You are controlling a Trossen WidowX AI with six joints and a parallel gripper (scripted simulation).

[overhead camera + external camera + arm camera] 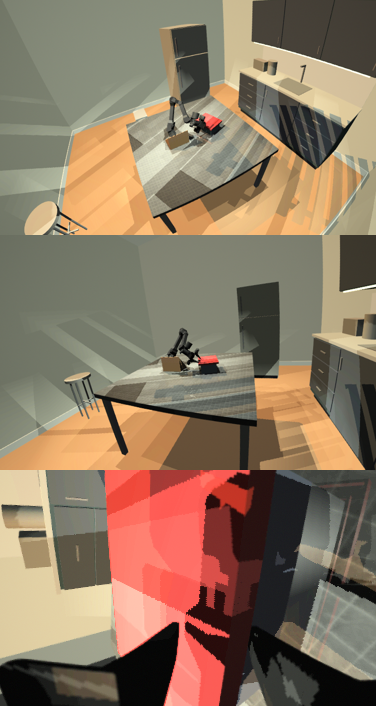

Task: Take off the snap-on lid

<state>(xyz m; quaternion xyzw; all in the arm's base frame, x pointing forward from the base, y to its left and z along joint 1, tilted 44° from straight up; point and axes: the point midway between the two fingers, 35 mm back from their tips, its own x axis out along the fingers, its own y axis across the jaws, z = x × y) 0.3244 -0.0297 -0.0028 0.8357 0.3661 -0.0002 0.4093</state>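
Now: gripper tip 70 mm short of the lid and 20 mm to the right of it. From my gripper tip the other things lie so: storage box (70 mm ahead, 50 mm below, 20 mm to the left).
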